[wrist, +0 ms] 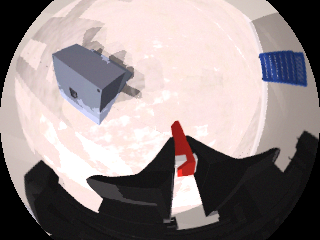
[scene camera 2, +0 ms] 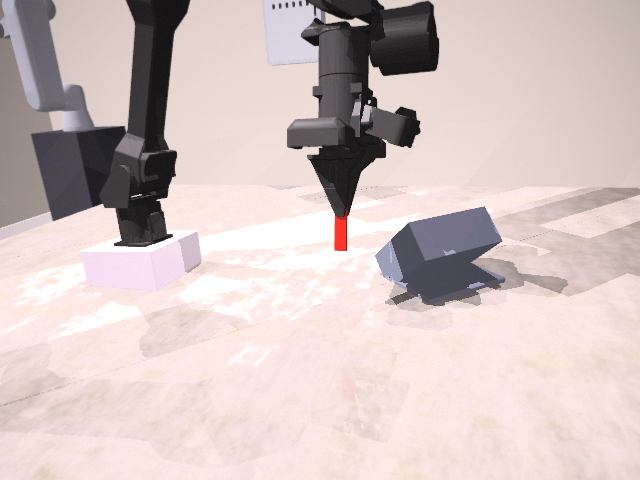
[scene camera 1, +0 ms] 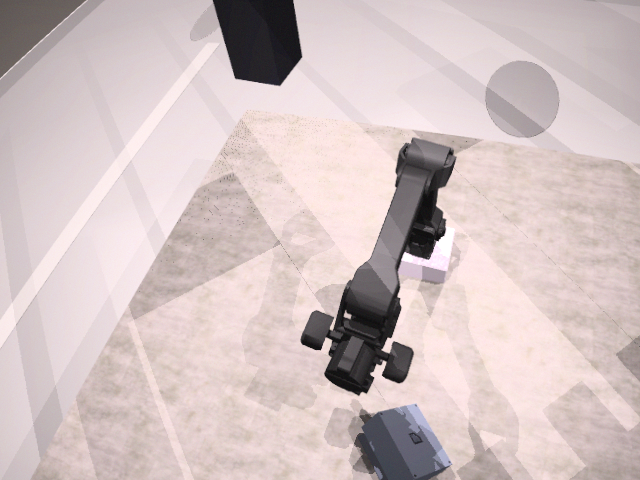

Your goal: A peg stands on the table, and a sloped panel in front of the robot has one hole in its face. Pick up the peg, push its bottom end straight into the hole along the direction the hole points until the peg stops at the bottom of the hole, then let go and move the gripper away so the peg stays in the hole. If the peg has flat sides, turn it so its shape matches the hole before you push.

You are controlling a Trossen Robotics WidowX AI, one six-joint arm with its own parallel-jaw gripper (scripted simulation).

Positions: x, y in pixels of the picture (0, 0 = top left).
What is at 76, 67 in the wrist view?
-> A grey-blue sloped panel.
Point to a grey-blue sloped panel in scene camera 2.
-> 429, 245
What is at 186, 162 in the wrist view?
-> A red peg.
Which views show my gripper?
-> The wrist view, scene camera 2 and scene camera 1: all of them.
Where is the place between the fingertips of my gripper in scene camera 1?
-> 349, 362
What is my gripper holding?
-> A red peg.
